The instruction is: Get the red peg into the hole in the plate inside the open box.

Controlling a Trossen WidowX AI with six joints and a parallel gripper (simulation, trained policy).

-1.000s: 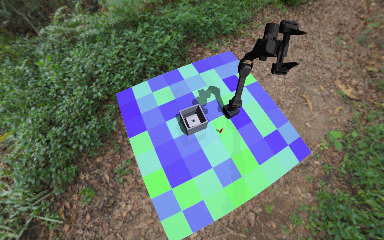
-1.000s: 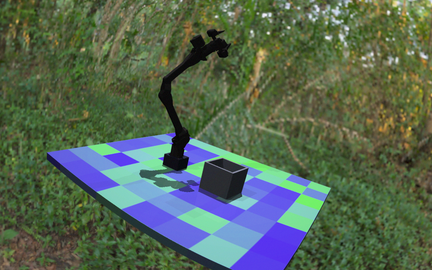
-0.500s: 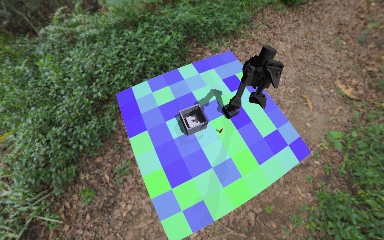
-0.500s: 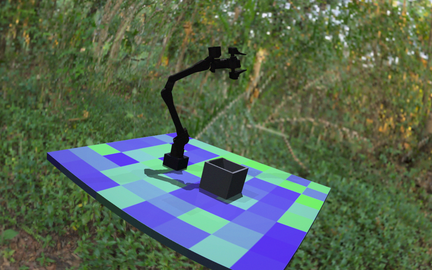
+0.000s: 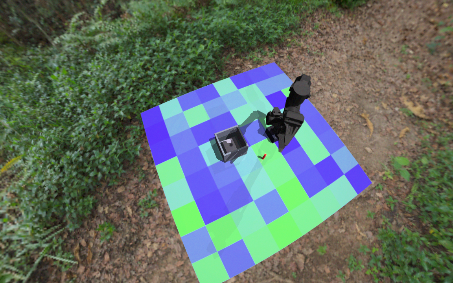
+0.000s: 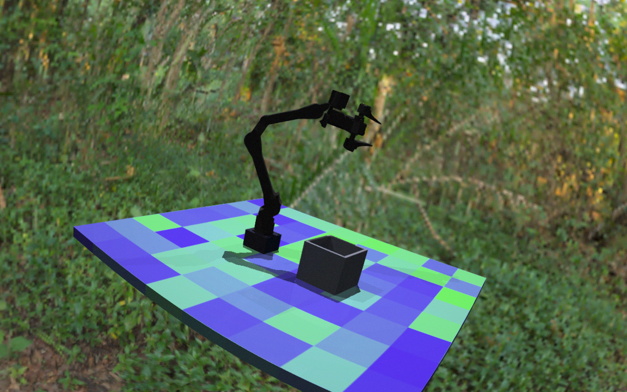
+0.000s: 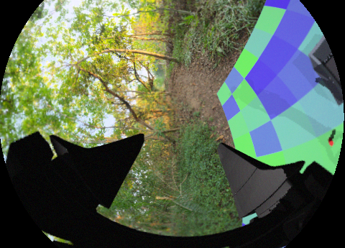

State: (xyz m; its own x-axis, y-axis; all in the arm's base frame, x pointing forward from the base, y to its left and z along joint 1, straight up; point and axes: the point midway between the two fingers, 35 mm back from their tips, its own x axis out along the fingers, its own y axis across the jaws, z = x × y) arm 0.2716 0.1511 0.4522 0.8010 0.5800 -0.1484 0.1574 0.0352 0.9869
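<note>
Now: the red peg 110 mm behind my gripper tip, 80 mm to the right of it and 470 mm below it. Round my gripper tip: light plate 20 mm ahead, 270 mm to the right, 470 mm below.
</note>
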